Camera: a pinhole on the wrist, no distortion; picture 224 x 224 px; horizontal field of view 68.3 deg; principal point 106.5 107.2 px. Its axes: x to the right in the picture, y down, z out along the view. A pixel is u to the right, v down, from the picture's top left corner.
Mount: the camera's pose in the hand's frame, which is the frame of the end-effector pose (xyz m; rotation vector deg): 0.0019 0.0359 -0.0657 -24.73 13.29 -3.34
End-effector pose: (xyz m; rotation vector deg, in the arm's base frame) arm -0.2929 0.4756 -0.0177 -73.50 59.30 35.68
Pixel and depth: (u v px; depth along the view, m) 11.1 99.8 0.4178
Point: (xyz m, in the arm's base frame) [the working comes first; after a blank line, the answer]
In the camera's frame: -0.2414 -0.0187 0.4178

-0.4381 0.8926 -0.0141
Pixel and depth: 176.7 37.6 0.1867
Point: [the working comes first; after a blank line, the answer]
In the camera's frame: 0.0794 -0.0787 0.1867

-0.2354 0.5740 -0.1456
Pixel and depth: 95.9 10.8 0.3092
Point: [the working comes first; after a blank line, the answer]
In the camera's frame: -0.0199 -0.1805 0.3092

-0.1916 0.7432 -0.0774
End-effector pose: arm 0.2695 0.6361 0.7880 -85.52 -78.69 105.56
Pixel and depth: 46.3 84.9 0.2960
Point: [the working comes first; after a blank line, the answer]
In the camera's frame: -0.1079 -0.0400 0.2960

0.1044 0.4498 0.6796
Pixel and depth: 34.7 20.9 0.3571
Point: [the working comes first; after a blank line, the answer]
In the camera's frame: -0.1553 -0.1866 0.3571

-0.0240 0.4147 0.7783
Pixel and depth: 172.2 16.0 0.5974
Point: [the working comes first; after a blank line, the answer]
In the camera's frame: 0.2377 -0.3300 0.5974

-0.3672 0.7087 0.6094
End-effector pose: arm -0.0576 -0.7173 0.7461 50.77 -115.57 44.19
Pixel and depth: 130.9 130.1 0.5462
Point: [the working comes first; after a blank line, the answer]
In the camera's frame: 0.0807 0.0758 0.5462

-0.5557 -0.8794 0.6684
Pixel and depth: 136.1 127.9 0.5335
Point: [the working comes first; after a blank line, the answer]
In the camera's frame: 0.0956 0.0669 0.5335

-0.5447 -0.8834 0.6865
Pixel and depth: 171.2 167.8 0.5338
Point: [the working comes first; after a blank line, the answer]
In the camera's frame: 0.2092 0.1959 0.5338

-0.6459 -0.7995 0.7971
